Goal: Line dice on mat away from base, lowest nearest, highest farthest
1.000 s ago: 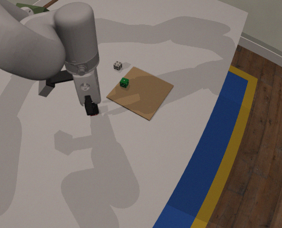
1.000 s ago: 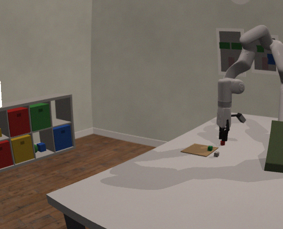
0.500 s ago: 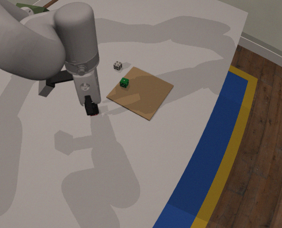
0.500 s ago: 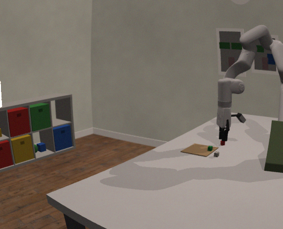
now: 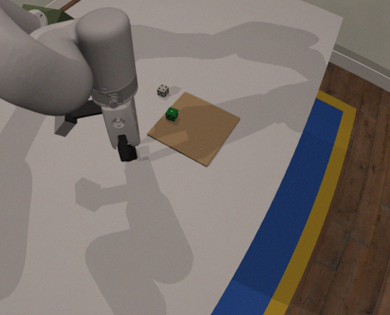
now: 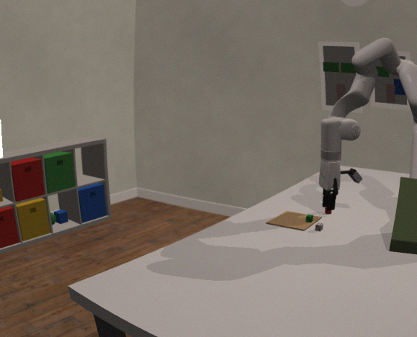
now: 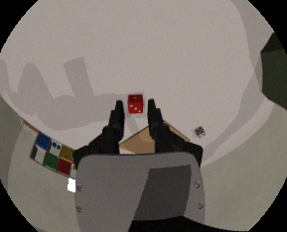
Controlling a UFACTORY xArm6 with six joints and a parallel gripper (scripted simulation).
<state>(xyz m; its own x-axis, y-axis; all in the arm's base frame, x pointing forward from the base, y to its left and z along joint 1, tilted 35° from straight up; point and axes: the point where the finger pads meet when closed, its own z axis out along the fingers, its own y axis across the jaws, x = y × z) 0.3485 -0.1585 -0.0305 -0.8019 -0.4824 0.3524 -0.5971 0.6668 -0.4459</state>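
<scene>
Now: hand 30 mm above the red die. Round my hand: tan mat (90 mm ahead, 120 mm to the left, 40 mm below); green die (30 mm ahead, 120 mm to the left, 20 mm below); white die (20 mm behind, 170 mm to the left, 30 mm below).
</scene>
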